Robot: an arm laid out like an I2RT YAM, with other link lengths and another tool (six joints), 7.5 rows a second.
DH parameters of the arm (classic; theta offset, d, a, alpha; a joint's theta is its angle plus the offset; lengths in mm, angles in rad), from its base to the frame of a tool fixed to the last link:
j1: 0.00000 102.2 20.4 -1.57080
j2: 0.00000 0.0 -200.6 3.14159
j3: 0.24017 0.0 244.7 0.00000
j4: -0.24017 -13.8 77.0 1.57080
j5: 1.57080 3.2 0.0 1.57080
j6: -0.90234 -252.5 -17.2 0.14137
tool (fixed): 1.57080 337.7 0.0 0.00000
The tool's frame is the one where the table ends.
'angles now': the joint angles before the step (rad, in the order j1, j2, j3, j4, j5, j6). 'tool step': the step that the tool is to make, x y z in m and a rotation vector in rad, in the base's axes. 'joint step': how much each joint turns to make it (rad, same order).
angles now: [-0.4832, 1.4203, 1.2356, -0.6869, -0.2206, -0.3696]
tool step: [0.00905, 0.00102, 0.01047, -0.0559, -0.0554, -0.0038]
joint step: [0.0229, -0.0023, 0.0184, 0.0547, 0.0362, 0.0033]
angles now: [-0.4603, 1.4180, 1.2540, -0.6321, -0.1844, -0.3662]
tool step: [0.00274, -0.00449, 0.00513, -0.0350, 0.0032, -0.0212]
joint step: [-0.0001, 0.0115, 0.0347, -0.0119, 0.0382, -0.0082]
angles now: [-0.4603, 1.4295, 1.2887, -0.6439, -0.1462, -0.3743]
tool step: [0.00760, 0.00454, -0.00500, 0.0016, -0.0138, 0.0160]
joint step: [0.0213, 0.0210, -0.0089, 0.0430, -0.0015, 0.0091]
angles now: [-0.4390, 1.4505, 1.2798, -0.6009, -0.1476, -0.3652]
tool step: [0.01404, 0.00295, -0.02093, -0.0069, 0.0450, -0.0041]
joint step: [0.0333, 0.0771, 0.0084, 0.0317, 0.0439, 0.0092]
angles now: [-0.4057, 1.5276, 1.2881, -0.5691, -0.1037, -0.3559]
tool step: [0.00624, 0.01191, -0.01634, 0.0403, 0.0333, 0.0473]
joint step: [0.0310, 0.0507, -0.0043, 0.0094, -0.0291, 0.0046]
